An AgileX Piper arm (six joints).
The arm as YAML. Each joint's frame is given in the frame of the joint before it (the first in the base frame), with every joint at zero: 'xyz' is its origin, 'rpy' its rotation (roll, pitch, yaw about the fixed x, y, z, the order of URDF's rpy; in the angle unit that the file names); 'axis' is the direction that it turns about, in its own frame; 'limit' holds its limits. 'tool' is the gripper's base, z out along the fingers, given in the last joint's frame.
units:
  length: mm
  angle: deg
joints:
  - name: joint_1
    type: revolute
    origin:
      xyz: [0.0, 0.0, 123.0]
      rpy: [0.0, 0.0, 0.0]
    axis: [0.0, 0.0, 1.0]
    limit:
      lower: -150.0
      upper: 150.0
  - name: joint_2
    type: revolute
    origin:
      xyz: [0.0, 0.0, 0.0]
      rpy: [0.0, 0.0, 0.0]
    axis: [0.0, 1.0, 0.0]
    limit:
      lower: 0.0
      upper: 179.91
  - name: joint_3
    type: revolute
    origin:
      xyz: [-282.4, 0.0, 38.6]
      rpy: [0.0, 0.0, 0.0]
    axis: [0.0, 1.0, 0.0]
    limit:
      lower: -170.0
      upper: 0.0
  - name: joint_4
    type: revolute
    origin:
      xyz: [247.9, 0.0, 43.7]
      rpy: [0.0, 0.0, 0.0]
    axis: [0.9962, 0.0, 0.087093]
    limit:
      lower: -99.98
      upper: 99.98
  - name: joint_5
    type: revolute
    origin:
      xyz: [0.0, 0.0, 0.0]
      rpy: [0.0, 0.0, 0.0]
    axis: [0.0, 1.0, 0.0]
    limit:
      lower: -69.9
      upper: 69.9
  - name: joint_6
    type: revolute
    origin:
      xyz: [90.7, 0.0, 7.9]
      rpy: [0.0, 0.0, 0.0]
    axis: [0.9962, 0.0, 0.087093]
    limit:
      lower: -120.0
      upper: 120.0
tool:
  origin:
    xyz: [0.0, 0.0, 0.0]
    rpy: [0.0, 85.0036, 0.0]
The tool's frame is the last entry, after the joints.
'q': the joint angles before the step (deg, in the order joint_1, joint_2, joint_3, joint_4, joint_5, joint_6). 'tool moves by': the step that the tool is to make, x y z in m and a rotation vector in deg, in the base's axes. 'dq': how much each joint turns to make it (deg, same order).
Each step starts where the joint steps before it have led.
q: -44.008 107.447 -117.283 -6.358 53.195 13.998
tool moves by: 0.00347 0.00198 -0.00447 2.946 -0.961 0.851
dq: 0.001 0.399 -0.001 3.057 0.944 -0.246
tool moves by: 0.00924 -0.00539 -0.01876 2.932 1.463 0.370
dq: 0.147 2.338 0.002 1.120 0.749 -0.002
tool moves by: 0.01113 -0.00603 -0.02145 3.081 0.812 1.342
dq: 0.000 2.748 -0.001 2.590 -0.042 -1.235
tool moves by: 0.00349 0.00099 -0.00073 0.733 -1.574 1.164
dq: 0.001 0.217 0.003 2.437 -0.821 -1.121
